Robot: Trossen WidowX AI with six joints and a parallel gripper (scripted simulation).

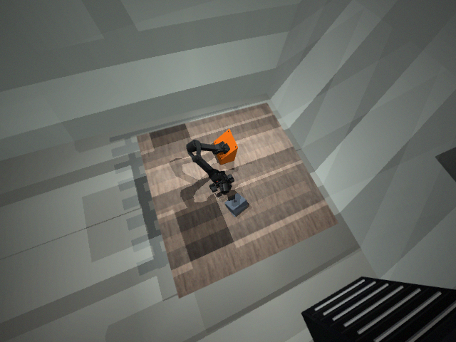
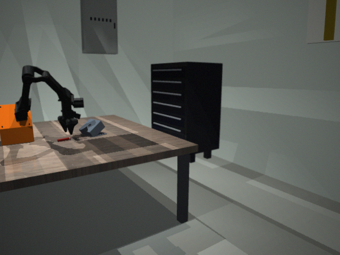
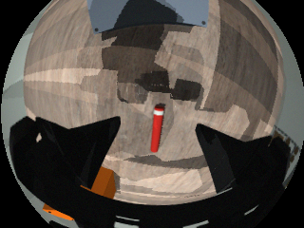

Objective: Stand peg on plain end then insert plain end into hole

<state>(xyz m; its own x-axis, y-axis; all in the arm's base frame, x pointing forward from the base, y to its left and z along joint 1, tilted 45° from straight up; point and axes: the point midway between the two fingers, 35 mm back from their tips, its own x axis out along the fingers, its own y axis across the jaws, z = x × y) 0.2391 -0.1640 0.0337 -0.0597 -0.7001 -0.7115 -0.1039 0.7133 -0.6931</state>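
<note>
The red peg lies 1 cm behind my gripper tip and 3 cm below it. Round my gripper tip: blue-grey sloped panel: 17 cm ahead, 5 cm to the left.
</note>
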